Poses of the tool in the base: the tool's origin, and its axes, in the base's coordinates. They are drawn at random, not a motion.
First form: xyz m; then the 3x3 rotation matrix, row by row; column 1 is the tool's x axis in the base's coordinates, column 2 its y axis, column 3 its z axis. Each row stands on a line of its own.
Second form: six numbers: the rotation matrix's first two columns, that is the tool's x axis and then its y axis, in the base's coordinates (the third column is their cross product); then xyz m. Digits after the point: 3 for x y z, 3 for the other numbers. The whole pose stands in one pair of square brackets.
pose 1, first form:
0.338 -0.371 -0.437
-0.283 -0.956 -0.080
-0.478 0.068 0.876
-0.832 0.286 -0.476
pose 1, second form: [-0.283 -0.478 -0.832 -0.956 0.068 0.286 0.338 -0.371 -0.437]
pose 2, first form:
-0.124 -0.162 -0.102
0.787 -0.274 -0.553
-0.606 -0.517 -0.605
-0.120 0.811 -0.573
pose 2, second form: [0.787 -0.606 -0.120 -0.274 -0.517 0.811 -0.124 -0.162 -0.102]
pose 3, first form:
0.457 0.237 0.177
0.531 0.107 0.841
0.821 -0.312 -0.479
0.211 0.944 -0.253
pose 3, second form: [0.531 0.821 0.211 0.107 -0.312 0.944 0.457 0.237 0.177]
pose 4, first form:
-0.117 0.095 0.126
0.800 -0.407 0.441
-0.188 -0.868 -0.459
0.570 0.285 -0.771
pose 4, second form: [0.800 -0.188 0.570 -0.407 -0.868 0.285 -0.117 0.095 0.126]
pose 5, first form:
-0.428 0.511 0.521
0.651 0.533 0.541
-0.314 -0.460 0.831
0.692 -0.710 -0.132
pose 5, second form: [0.651 -0.314 0.692 0.533 -0.460 -0.710 -0.428 0.511 0.521]
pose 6, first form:
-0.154 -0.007 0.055
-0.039 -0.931 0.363
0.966 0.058 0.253
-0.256 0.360 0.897
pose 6, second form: [-0.039 0.966 -0.256 -0.931 0.058 0.360 -0.154 -0.007 0.055]
